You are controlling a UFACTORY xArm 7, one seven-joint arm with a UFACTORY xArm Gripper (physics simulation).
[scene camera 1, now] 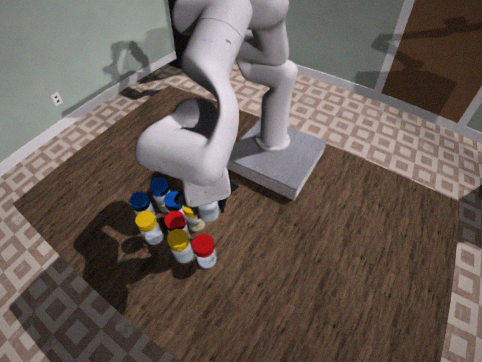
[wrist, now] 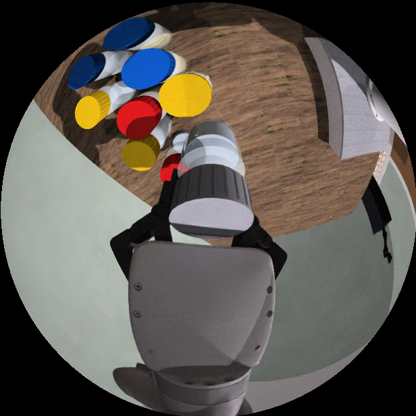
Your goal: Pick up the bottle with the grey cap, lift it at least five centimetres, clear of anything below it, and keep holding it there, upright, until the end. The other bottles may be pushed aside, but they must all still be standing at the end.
my gripper: scene camera 1; wrist
same spot on my gripper: point(scene camera 1: 179, 199) = point(wrist: 131, 252)
